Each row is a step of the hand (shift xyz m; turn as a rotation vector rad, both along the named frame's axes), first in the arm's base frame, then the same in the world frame.
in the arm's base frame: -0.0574 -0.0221 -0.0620 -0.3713 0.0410 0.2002
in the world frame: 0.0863 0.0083 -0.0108 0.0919 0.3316 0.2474
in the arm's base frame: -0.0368 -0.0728 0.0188 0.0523 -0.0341 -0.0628
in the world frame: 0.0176 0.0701 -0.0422 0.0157 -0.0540 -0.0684
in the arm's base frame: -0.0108 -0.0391 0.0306 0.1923 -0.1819 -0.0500
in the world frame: -0.0117 0.0447 -0.0211 -0.0714 -0.0595 -0.2528
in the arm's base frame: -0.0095 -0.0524 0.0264 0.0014 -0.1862 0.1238
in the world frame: -0.0081 0.0479 -0.0342 -0.0744 0.1669 -0.1288
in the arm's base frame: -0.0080 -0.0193 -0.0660 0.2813 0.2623 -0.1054
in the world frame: 0.0564 -0.0260 -0.0306 -0.1335 -0.3675 0.0782
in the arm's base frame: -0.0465 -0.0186 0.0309 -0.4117 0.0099 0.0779
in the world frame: 0.0096 0.0568 0.0120 0.2127 0.2968 0.2057
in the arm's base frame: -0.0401 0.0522 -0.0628 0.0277 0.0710 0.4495
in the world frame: 0.0680 -0.0395 0.0457 -0.3601 0.2236 0.1680
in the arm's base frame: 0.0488 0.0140 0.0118 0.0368 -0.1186 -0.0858
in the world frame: -0.0424 -0.0298 -0.0057 0.0515 -0.0168 -0.1409
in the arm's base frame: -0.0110 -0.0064 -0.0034 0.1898 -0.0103 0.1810
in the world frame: 0.0104 0.0079 -0.0017 -0.2590 -0.0010 -0.0426
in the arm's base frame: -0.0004 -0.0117 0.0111 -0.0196 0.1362 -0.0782
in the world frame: -0.0068 0.0128 -0.0070 0.0575 -0.1031 0.1055
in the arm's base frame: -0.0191 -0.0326 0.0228 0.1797 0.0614 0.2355
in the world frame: -0.0011 0.0418 -0.0140 -0.3001 0.0033 0.0381
